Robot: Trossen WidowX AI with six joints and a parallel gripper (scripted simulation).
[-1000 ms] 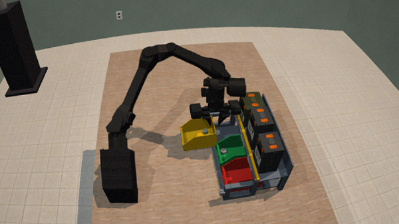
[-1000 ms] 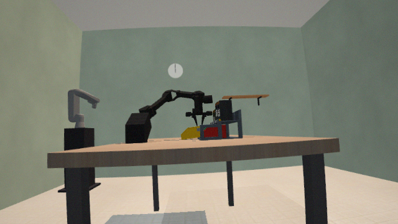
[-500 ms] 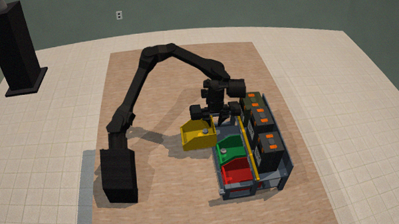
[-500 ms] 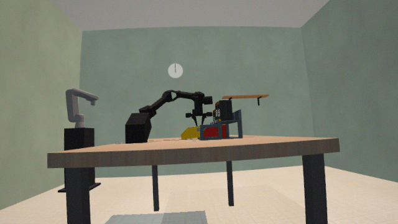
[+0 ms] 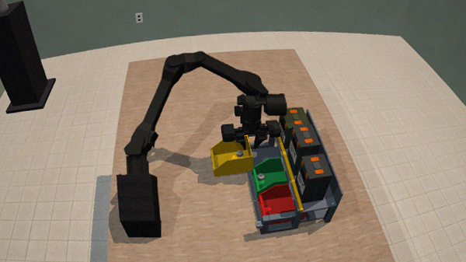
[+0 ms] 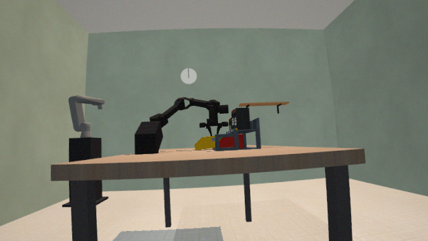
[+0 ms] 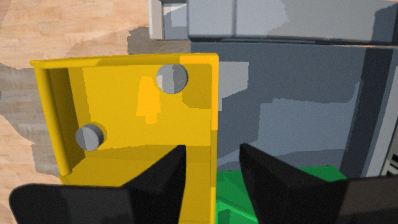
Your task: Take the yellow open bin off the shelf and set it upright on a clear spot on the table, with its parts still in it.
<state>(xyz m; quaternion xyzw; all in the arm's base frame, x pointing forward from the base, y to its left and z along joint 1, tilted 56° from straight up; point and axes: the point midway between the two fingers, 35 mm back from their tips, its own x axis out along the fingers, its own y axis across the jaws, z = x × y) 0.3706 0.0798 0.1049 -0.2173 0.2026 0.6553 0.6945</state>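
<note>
Now: hand 70 mm above the yellow bin and 60 mm past it. The rest, counted from my hand: red bin 220 mm to the right, 70 mm below, 70 mm ahead; yellow rail 110 mm to the right, 100 mm ahead; green bin 110 mm to the right, 70 mm below, 70 mm ahead.
</note>
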